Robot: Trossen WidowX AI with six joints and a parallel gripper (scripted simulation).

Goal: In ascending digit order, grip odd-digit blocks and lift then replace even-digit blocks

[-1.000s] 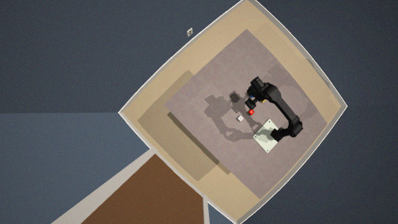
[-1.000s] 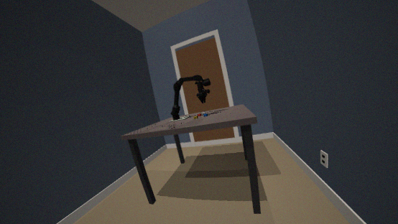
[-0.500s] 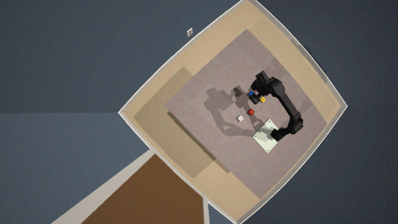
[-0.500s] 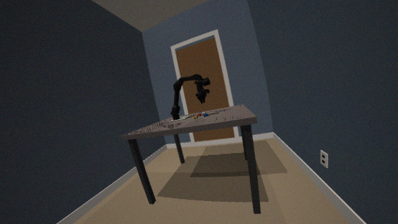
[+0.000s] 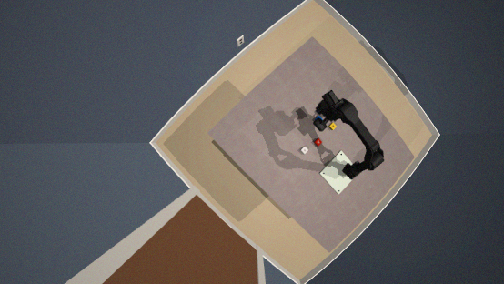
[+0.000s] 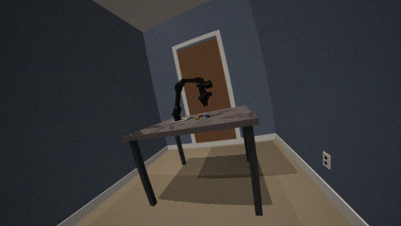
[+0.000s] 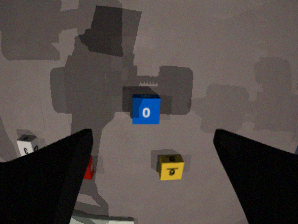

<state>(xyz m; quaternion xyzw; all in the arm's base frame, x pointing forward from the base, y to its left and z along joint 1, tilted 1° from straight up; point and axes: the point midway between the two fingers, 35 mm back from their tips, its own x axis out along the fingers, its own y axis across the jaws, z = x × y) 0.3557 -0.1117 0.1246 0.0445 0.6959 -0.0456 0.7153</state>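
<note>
The blue block is 10 mm behind my gripper tip and 90 mm below it. Also, from my gripper tip: red block (90 mm behind, 110 mm to the left, 90 mm below); white block (50 mm behind, 200 mm to the left, 90 mm below); yellow block (100 mm behind, 30 mm to the right, 90 mm below).
</note>
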